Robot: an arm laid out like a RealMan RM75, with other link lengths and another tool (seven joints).
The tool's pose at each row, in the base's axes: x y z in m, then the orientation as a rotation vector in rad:
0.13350 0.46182 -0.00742 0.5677 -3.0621 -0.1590
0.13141 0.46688 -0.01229 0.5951 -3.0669 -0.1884
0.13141 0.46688 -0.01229 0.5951 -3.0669 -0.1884
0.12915 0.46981 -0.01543 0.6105 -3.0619 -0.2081
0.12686 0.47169 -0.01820 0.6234 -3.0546 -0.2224
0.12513 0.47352 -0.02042 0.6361 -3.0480 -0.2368
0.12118 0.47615 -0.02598 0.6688 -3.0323 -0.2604
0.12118 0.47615 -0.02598 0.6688 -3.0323 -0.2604
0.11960 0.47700 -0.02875 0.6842 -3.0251 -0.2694
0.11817 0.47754 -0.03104 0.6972 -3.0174 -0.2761
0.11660 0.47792 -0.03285 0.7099 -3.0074 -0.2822
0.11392 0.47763 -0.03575 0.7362 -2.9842 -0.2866
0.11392 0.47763 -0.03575 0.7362 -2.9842 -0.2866
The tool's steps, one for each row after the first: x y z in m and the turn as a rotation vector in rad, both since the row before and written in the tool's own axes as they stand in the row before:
0.00012 0.00493 0.00542 -0.0160 -0.0137 -0.0174
0.00000 0.00000 0.00000 0.0000 0.0000 0.0000
0.00104 0.00316 0.00353 -0.0126 -0.0011 -0.0103
0.00143 0.00223 0.00307 -0.0099 0.0023 -0.0088
0.00090 0.00202 0.00252 -0.0098 0.0015 -0.0087
0.00264 0.00310 0.00607 -0.0167 0.0050 -0.0222
0.00000 0.00000 0.00000 0.0000 0.0000 0.0000
0.00111 0.00095 0.00296 -0.0065 0.0024 -0.0105
0.00108 0.00069 0.00244 -0.0054 0.0037 -0.0089
0.00126 0.00069 0.00196 -0.0056 0.0060 -0.0089
0.00254 0.00039 0.00301 -0.0074 0.0164 -0.0186
0.00000 0.00000 0.00000 0.0000 0.0000 0.0000

